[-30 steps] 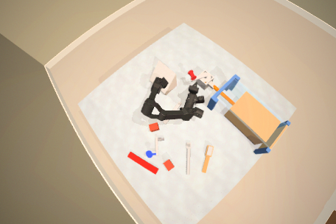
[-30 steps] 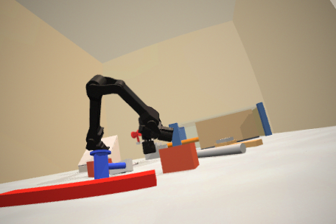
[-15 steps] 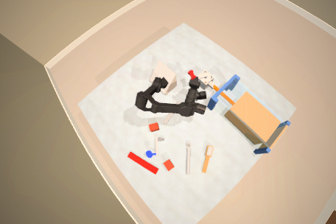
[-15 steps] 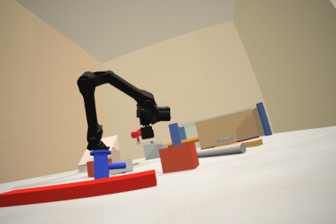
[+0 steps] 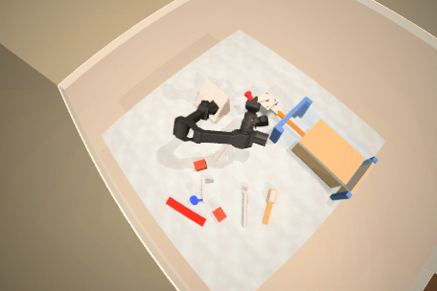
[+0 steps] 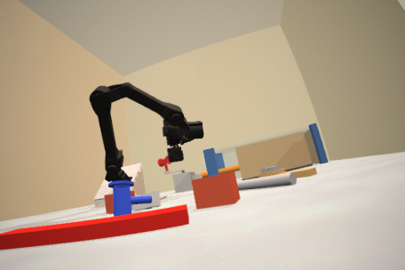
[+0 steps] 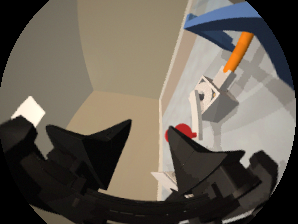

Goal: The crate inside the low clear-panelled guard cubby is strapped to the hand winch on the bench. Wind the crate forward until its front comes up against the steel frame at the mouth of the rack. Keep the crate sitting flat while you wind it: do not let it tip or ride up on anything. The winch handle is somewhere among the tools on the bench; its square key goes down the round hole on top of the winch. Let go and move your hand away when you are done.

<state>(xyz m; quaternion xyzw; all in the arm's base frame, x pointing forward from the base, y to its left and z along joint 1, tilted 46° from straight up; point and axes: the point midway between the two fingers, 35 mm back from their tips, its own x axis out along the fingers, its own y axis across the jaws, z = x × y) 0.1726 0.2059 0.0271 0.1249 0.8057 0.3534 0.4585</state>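
My gripper tip is now 40 mm past the winch handle, 50 mm to the right of it and 110 mm above it. Round my gripper tip: grey winch 30 mm behind, 100 mm to the left, 190 mm below; then red knob 60 mm behind, 20 mm to the left, 80 mm below; then blue frame post 140 mm ahead, 130 mm to the left, 120 mm below.
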